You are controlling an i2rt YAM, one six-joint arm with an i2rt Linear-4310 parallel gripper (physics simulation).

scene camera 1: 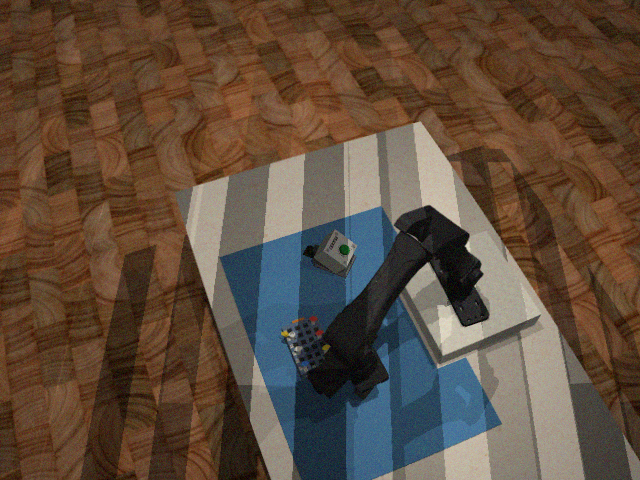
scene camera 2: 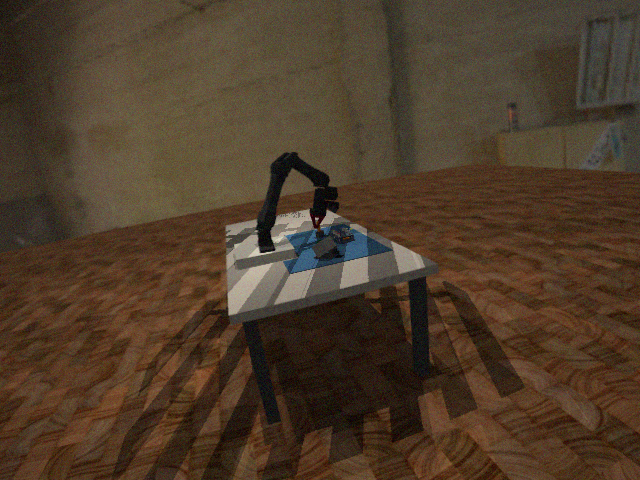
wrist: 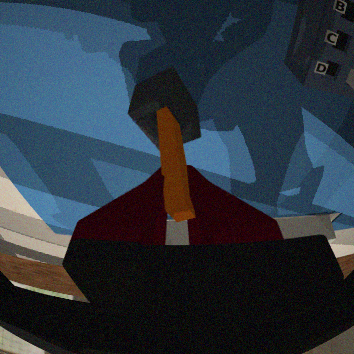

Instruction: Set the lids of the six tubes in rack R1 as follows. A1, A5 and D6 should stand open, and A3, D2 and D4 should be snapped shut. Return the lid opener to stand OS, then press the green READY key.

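Places are measured from the arm's base along level axes (x ahead, y left, z up), in metres.
Pixels of known places: gripper, fingertip midpoint: (scene camera 1: 372, 376) (scene camera 2: 315, 228) (wrist: 176, 174); arm's base, link origin: (scene camera 1: 458, 288) (scene camera 2: 266, 246).
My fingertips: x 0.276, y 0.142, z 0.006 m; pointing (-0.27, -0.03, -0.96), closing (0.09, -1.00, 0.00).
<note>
For each thing: its middle in the pictures, then the offset to it from my fingertips. "spot": a spot on its surface instead. Level surfaces: height alone.
- orange lid opener, body centre: (wrist: 170, 144) dx +0.018, dy +0.005, dz -0.006 m
- blue mat, surface height: dz -0.052 m
- Rack R1, body centre: (scene camera 1: 306, 343) (scene camera 2: 342, 233) dx +0.108, dy -0.130, dz -0.024 m
- grey box with the green READY key, surface spot: (scene camera 1: 345, 249) spot: dx -0.052, dy -0.318, dz +0.018 m
- striped table, surface height: dz -0.055 m
My gripper (wrist: 176, 174) (scene camera 2: 317, 223) is shut on the orange lid opener (wrist: 169, 137), whose lower end still sits in the dark stand OS (wrist: 165, 95) on the blue mat (scene camera 1: 270, 286). Rack R1 (scene camera 1: 305, 344) (scene camera 2: 343, 233) (wrist: 316, 46) is a small dark grid just beside the gripper, with row labels B, C and D showing in the wrist view. Small coloured tube lids, yellow (scene camera 1: 285, 333), orange (scene camera 1: 298, 321) and red (scene camera 1: 313, 319), show around its edges; I cannot tell which are open. The grey box with the green READY key (scene camera 1: 345, 249) stands further back on the mat. In scene camera 1 the arm hides the gripper.
The arm's base stands on a raised grey plate (scene camera 1: 499, 305) at the right of the striped table (scene camera 1: 237, 214). The arm's long link reaches across the mat above the rack's right side. The table edges are near the mat on the left and front.
</note>
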